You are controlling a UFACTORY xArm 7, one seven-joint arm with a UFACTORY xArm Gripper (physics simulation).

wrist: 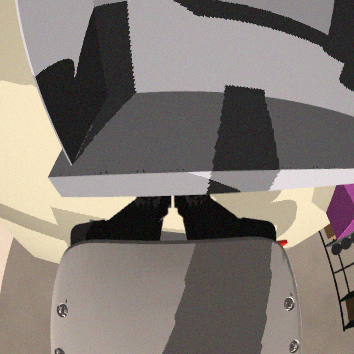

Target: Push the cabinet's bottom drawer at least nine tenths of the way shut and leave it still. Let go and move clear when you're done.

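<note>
The grey drawer [125,184] fills the upper part of the wrist view. It stands open, with its inside, its left side wall and the top edge of its front panel showing. Its handle and the cabinet body cannot be made out, so how far open it stands cannot be told. My gripper [173,201] is shut and empty, at the outer side of the front panel near the middle of the view. The fingertips are hidden behind the panel's edge, so whether they touch it cannot be seen.
A purple box [341,212] stands at the right edge of the view. Below it is a black wire rack [344,314]. A small bit of a red object [283,243] shows beside the gripper body. The cream table top [20,145] shows at the left.
</note>
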